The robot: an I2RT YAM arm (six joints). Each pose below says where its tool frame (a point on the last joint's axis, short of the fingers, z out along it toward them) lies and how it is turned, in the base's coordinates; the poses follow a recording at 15 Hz.
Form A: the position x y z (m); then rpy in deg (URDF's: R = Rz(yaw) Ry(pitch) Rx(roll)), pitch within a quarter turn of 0, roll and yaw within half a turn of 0.
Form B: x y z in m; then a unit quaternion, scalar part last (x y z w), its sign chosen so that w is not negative. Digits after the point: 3 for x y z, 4 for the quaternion.
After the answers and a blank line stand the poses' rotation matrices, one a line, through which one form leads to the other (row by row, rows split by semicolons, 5 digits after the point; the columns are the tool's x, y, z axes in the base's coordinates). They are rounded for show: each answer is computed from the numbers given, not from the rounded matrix.
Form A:
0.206, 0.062, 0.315, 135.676, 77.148, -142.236
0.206, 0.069, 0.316, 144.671, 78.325, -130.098
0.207, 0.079, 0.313, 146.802, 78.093, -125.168
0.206, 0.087, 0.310, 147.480, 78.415, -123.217
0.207, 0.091, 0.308, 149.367, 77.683, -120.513
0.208, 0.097, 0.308, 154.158, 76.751, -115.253
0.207, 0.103, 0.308, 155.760, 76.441, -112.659
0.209, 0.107, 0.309, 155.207, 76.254, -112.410
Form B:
0.206, 0.062, 0.315, -0.4569, 0.6090, 0.4659, 0.4509
0.206, 0.069, 0.316, -0.4854, 0.5890, 0.4672, 0.4463
0.207, 0.079, 0.313, -0.5024, 0.5778, 0.4749, 0.4337
0.206, 0.087, 0.310, -0.5094, 0.5702, 0.4794, 0.4307
0.207, 0.091, 0.308, -0.5165, 0.5701, 0.4787, 0.4231
0.208, 0.097, 0.308, -0.5264, 0.5710, 0.4720, 0.4172
0.207, 0.103, 0.308, -0.5340, 0.5672, 0.4726, 0.4120
0.209, 0.107, 0.309, -0.5375, 0.5648, 0.4757, 0.4072

-0.17584 -0.97664 0.12348; -0.13622 0.14837 0.97950; -0.97495 0.15542 -0.15913
-0.13034 -0.98883 0.07227; -0.15479 0.09229 0.98363; -0.97931 0.11702 -0.16509
-0.11884 -0.99262 0.02401; -0.16866 0.04401 0.98469; -0.97848 0.11297 -0.17265
-0.11001 -0.99393 0.00275; -0.16801 0.02133 0.98555; -0.97963 0.10796 -0.16933
-0.10831 -0.99404 -0.01215; -0.18378 0.00801 0.98294; -0.97698 0.10869 -0.18355
-0.09777 -0.99500 -0.02050; -0.20728 0.00021 0.97828; -0.97338 0.09990 -0.20626
-0.09032 -0.99521 -0.03738; -0.21635 -0.01703 0.97617; -0.97213 0.09625 -0.21378
-0.09059 -0.99456 -0.05149; -0.21967 -0.03048 0.97510; -0.97136 0.09964 -0.21572

